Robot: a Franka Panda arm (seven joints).
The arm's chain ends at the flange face. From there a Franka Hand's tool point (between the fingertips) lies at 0.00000 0.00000 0.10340 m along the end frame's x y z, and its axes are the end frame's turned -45 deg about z.
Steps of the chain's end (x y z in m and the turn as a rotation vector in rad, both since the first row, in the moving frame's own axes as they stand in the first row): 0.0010, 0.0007, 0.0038, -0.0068, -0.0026, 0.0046; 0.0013, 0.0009, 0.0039, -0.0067, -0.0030, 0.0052; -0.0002, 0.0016, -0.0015, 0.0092, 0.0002, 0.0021; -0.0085, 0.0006, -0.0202, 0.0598, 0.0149, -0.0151; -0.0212, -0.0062, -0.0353, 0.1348, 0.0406, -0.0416; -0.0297, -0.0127, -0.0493, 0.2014, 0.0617, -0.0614; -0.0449, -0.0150, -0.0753, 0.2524, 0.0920, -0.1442; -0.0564, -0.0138, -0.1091, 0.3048, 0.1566, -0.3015; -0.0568, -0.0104, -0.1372, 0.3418, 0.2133, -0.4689
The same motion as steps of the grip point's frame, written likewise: -0.0005, 0.0015, 0.0038, -0.0030, -0.0066, 0.0046; -0.0004, 0.0018, 0.0039, -0.0026, -0.0069, 0.0052; -0.0006, 0.0003, -0.0015, 0.0064, 0.0066, 0.0021; -0.0010, -0.0089, -0.0204, 0.0317, 0.0528, -0.0151; 0.0020, -0.0265, -0.0363, 0.0666, 0.1240, -0.0416; 0.0067, -0.0407, -0.0516, 0.0988, 0.1860, -0.0614; 0.0028, -0.0557, -0.0790, 0.1134, 0.2435, -0.1442; 0.0008, -0.0651, -0.1151, 0.1048, 0.3263, -0.3015; 0.0031, -0.0655, -0.1453, 0.0909, 0.3925, -0.4689
